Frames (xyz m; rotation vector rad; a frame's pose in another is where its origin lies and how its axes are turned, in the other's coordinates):
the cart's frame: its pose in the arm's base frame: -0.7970 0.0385 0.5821 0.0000 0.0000 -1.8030
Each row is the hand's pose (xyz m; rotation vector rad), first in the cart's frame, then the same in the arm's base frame.
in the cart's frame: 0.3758 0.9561 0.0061 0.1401 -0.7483 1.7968
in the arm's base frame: 0.0470 -0.5472 0.5882 -0.4321 -0.4963 0.0681
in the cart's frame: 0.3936 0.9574 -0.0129 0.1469 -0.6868 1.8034
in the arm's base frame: 0.0441 -0.5649 0.5692 -0.3868 -0.4679 0.0636
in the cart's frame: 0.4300 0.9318 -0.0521 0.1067 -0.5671 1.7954
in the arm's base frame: 0.0108 -0.5944 0.5300 -0.3283 -0.3777 0.0350
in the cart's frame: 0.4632 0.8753 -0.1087 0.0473 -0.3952 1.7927
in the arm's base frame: -0.0518 -0.6137 0.4734 -0.2440 -0.2455 0.0100
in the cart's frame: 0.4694 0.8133 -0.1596 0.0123 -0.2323 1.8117
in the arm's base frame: -0.1135 -0.6055 0.4225 -0.1515 -0.1335 0.0156
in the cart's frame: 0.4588 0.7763 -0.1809 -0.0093 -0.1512 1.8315
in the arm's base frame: -0.1471 -0.5866 0.4012 -0.1077 -0.0749 0.0314
